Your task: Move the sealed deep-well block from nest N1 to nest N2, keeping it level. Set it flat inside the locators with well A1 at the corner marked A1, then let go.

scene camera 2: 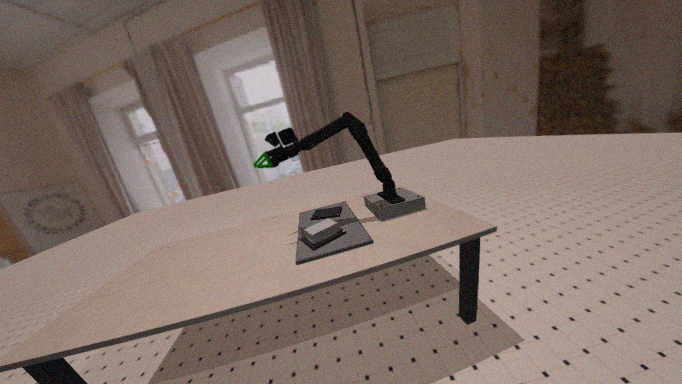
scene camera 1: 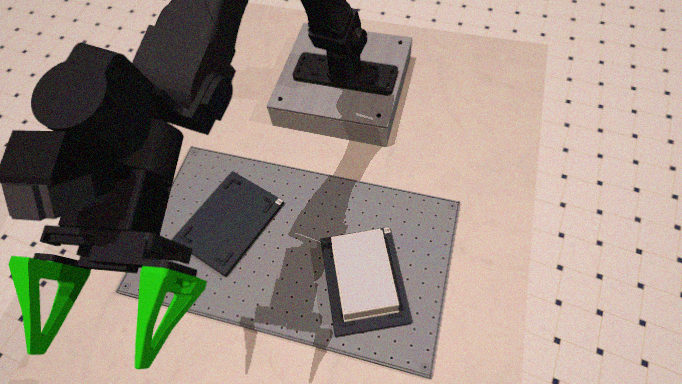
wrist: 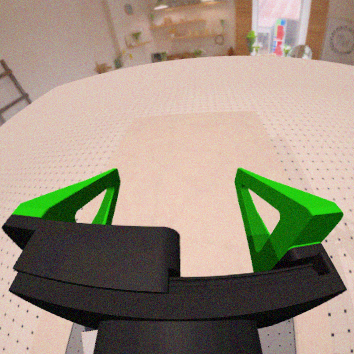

Scene:
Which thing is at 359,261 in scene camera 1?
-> A white block.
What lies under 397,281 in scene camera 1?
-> A dark nest plate.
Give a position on a dark nest plate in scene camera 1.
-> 222,230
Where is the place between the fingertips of the gripper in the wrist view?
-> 176,174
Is the gripper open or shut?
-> Open.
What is the gripper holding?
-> Nothing.

